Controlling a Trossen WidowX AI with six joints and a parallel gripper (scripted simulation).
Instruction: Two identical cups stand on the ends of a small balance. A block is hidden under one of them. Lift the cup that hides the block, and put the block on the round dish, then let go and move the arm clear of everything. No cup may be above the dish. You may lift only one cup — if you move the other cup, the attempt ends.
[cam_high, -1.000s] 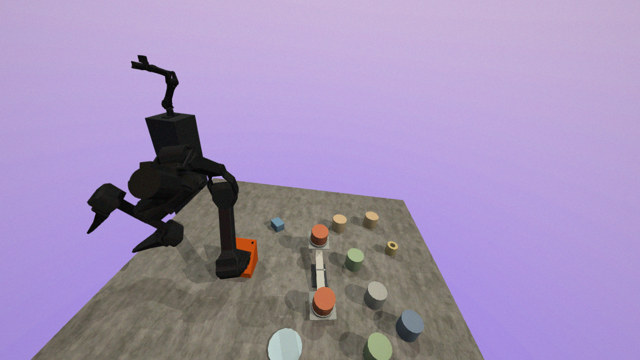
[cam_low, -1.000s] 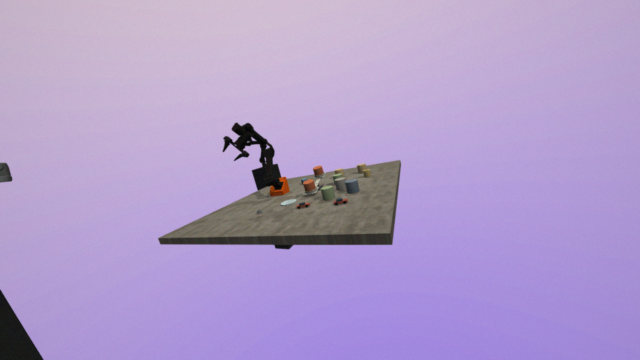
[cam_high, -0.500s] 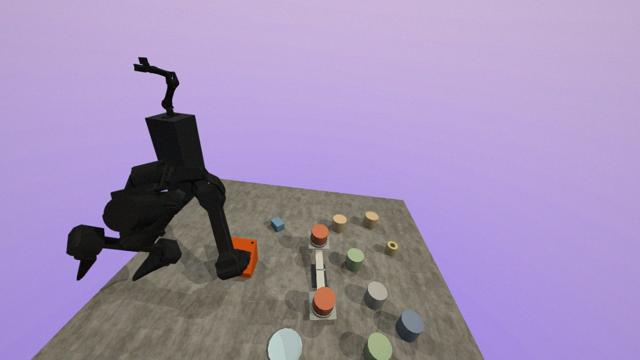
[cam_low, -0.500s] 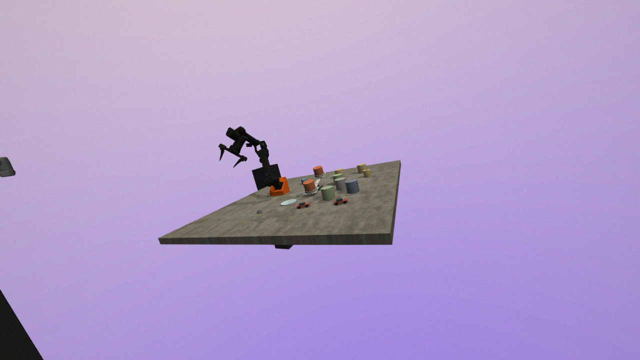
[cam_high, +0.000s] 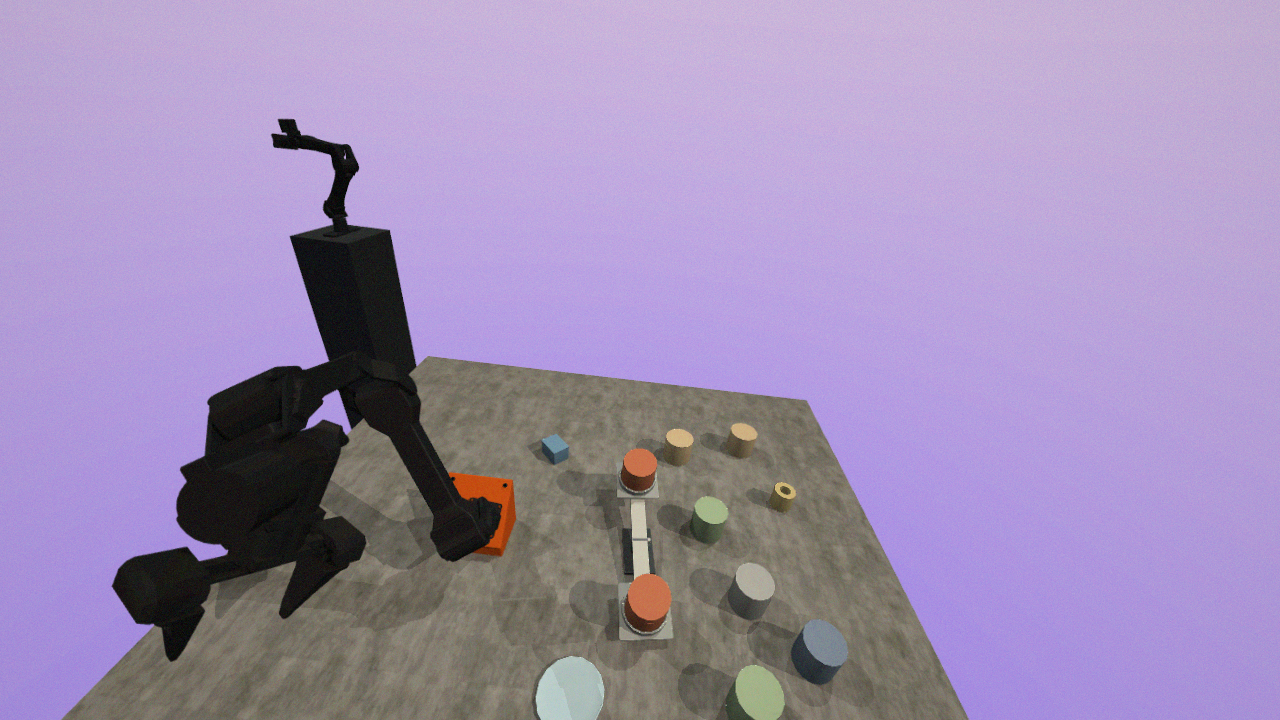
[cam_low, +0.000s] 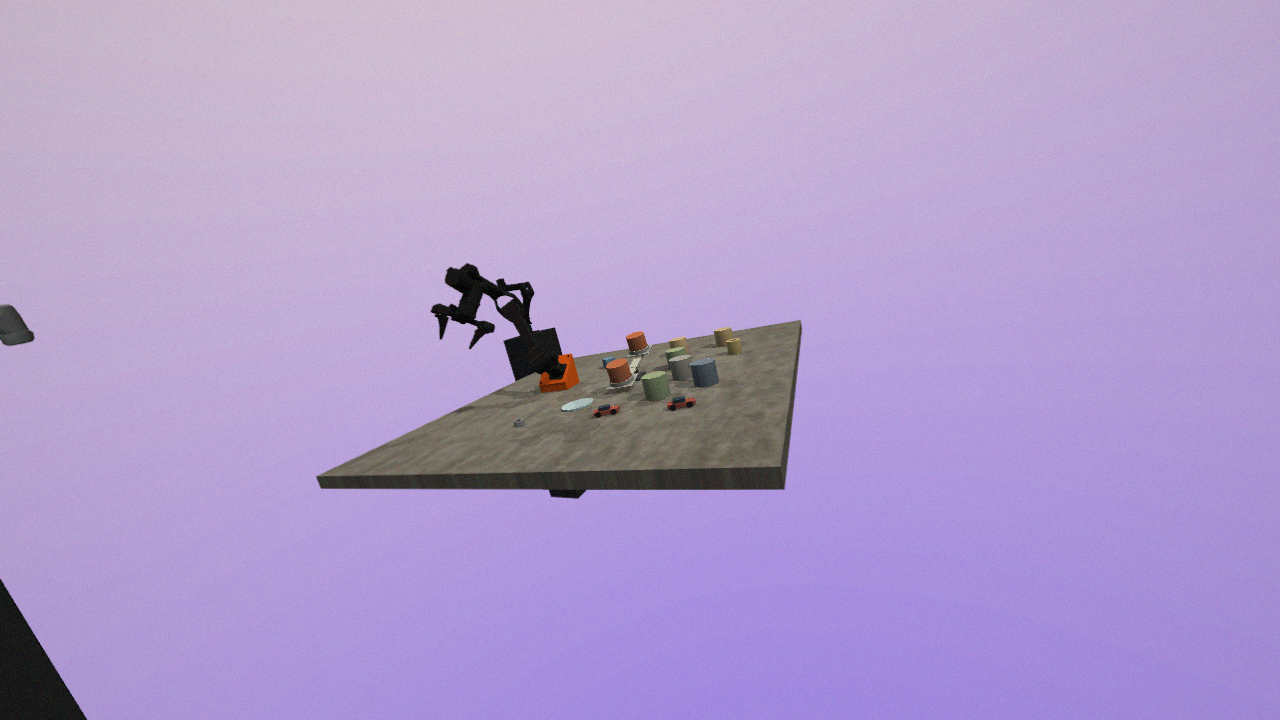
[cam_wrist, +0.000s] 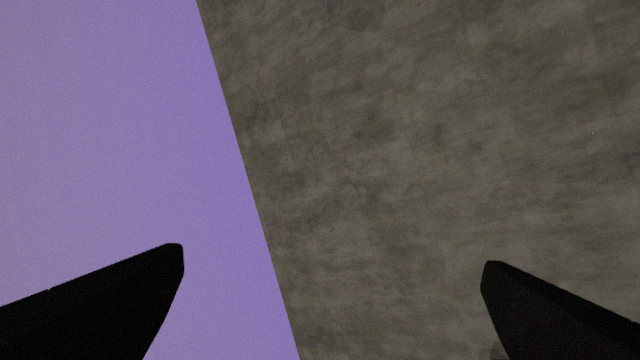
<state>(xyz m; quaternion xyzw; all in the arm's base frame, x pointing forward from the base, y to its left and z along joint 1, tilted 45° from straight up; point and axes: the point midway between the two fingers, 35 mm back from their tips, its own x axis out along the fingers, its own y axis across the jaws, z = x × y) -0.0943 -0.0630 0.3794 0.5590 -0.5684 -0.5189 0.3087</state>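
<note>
Now: gripper tip 420 mm short of the grey block, 240 mm to the right of it and 230 mm above it. The rest, counted from my gripper tip: nut 210 mm ahead, 30 mm to the right, 260 mm below; balance beam 390 mm ahead, 370 mm to the left, 230 mm below; pale blue round dish 320 mm ahead, 110 mm to the left, 270 mm below.
</note>
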